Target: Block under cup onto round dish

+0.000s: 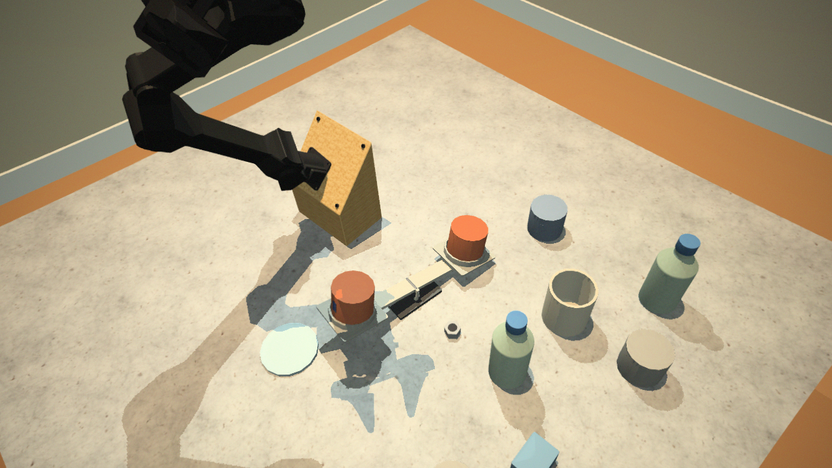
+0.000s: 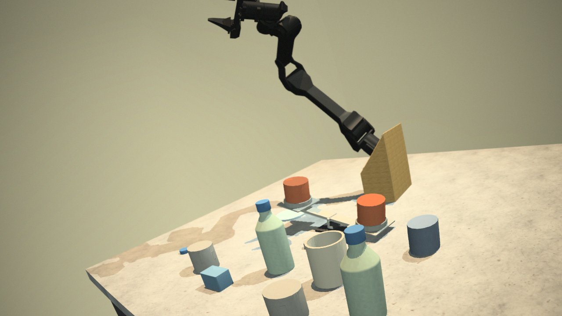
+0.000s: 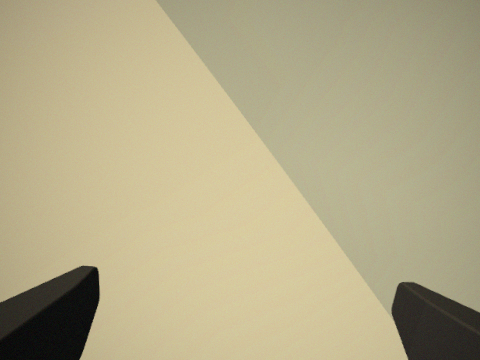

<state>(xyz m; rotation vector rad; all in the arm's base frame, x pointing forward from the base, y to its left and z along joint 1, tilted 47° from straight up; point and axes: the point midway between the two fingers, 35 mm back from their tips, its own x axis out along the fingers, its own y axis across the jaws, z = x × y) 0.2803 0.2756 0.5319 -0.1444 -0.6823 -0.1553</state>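
Right now the pale green block is 50 mm behind my gripper tip, 340 mm to the left of it and 640 mm below it. The rest, counted from my gripper tip: beige cup (160 mm ahead, 360 mm to the left, 640 mm below); then nut (40 mm ahead, 200 mm to the left, 680 mm below); then pale green round dish (140 mm behind, 30 mm to the right, 680 mm below).
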